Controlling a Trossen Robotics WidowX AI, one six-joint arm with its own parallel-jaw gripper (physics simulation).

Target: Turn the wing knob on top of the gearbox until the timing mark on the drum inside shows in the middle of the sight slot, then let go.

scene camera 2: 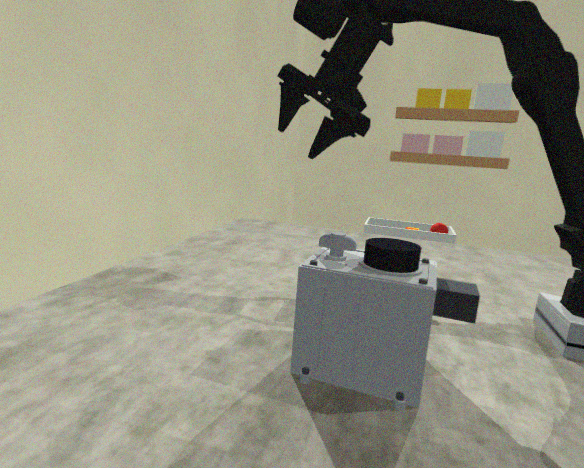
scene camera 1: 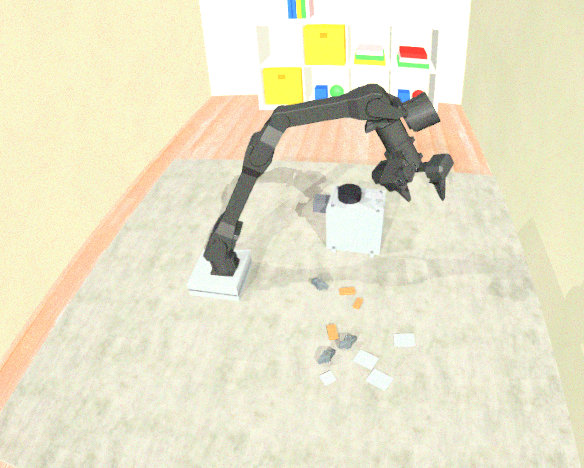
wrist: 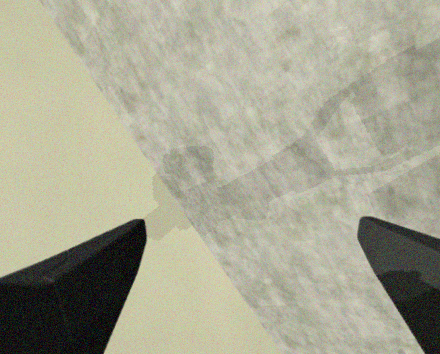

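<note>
A wing knob is present in the scene. The gripper, visible in the wrist view and in scene camera 1, is open and holds nothing.
</note>
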